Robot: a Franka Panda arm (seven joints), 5 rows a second.
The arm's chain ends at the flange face. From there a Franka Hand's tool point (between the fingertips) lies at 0.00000 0.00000 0.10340 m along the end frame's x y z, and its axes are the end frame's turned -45 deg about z.
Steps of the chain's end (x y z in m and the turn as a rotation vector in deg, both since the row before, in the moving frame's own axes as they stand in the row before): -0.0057, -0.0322, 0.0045, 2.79, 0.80, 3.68; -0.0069, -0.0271, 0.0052, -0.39, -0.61, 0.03; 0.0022, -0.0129, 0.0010, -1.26, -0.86, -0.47; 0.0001, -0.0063, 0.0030, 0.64, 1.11, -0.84; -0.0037, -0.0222, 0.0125, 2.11, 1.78, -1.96
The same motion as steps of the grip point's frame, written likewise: 0.0234, -0.0292, 0.0044, 1.41, 2.54, 3.68; 0.0130, -0.0243, 0.0052, 0.16, -0.71, 0.03; 0.0080, -0.0070, 0.0010, -0.28, -1.50, -0.47; 0.0068, -0.0038, 0.0030, -0.33, 1.24, -0.84; 0.0180, -0.0188, 0.0124, 0.23, 2.75, -1.96
